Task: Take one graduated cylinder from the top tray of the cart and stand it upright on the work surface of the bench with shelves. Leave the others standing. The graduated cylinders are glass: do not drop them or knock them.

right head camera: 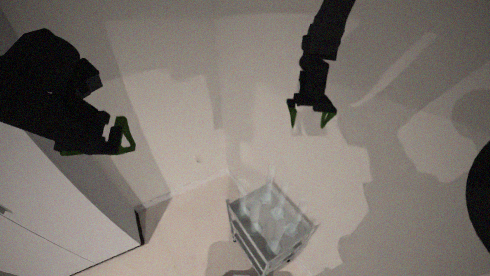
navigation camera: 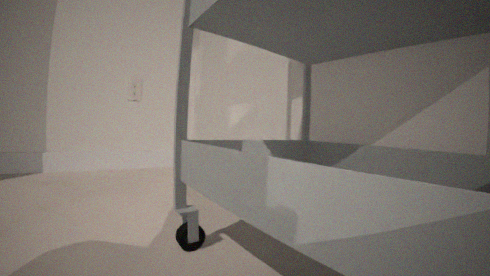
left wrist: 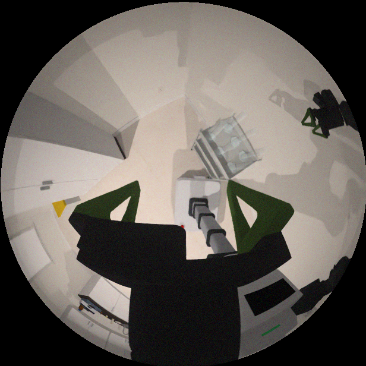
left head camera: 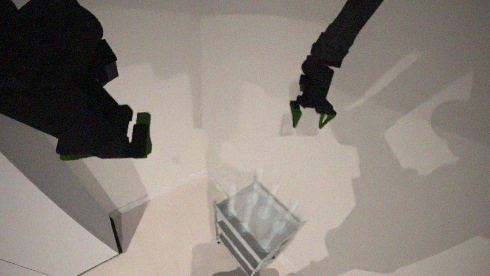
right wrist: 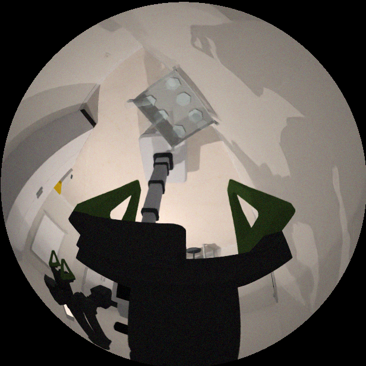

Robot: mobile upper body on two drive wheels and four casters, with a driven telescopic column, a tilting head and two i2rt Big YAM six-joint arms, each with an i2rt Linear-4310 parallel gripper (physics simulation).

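Places are measured from the left arm's base along level axes (x ahead, y left, z up), in metres.
Where they show: left gripper, fingertip midpoint: (right head camera: 116, 148) (left head camera: 126, 150); right gripper, fingertip midpoint: (right head camera: 307, 127) (left head camera: 307, 127).
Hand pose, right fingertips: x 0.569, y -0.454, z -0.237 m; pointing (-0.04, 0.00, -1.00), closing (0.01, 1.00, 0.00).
Observation:
Each offset is from my right fingertips to the top centre of the thing.
Several clear glass graduated cylinders @[0.098 m ahead, 0.223 m left, 0.419 m down] (left head camera: 231, 200) @[0.215 m ahead, 0.063 m left, 0.419 m down] (right head camera: 270, 176) (left wrist: 232, 140) (right wrist: 183, 98) stand upright on the top tray of the grey cart (left head camera: 217, 220) (right head camera: 231, 220) (navigation camera: 182, 100). Their hexagonal bases show best in the right wrist view. My left gripper (left head camera: 105, 157) (right head camera: 97, 152) (left wrist: 183, 185) (right wrist: 57, 254) is open and empty, up and to the left of the cart in the head views. My right gripper (left head camera: 309, 126) (right head camera: 308, 127) (left wrist: 307, 127) (right wrist: 183, 184) is open and empty, above and right of the cart in those views. The bench with shelves cannot be made out for certain.
A white cabinet (left head camera: 45, 215) (right head camera: 45, 200) stands at the lower left of the head views. My base (left wrist: 187, 200) and column (left wrist: 206, 220) show beside the cart. A dark-topped bench (left wrist: 102, 311) with small objects lies far off. A stool (right wrist: 194, 250) shows in the right wrist view.

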